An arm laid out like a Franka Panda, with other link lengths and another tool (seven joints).
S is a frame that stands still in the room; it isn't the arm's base.
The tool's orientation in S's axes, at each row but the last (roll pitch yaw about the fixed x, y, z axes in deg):
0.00 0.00 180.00
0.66 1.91 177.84
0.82 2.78 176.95
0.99 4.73 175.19
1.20 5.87 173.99
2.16 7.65 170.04
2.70 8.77 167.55
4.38 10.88 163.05
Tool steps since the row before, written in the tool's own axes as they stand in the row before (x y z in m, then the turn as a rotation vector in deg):
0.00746 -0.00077 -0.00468 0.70 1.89 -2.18
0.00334 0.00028 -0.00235 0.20 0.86 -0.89
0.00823 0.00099 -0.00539 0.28 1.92 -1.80
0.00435 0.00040 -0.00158 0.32 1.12 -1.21
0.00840 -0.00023 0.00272 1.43 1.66 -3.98
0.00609 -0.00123 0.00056 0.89 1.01 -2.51
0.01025 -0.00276 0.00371 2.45 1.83 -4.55
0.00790 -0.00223 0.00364 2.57 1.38 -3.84
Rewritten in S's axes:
-0.00746 0.00077 -0.00468 -0.70 -1.89 -2.18
-0.00327 -0.00018 -0.00246 -0.20 -0.86 -0.89
-0.00801 -0.00064 -0.00577 -0.30 -1.93 -1.78
-0.00423 -0.00007 -0.00193 -0.32 -1.12 -1.21
-0.00856 0.00119 0.00184 -1.20 -1.63 -4.07
-0.00580 0.00229 -0.00030 -0.74 -0.99 -2.57
-0.00979 0.00516 0.00197 -2.14 -1.62 -4.78
-0.00732 0.00484 0.00191 -2.23 -1.07 -4.14

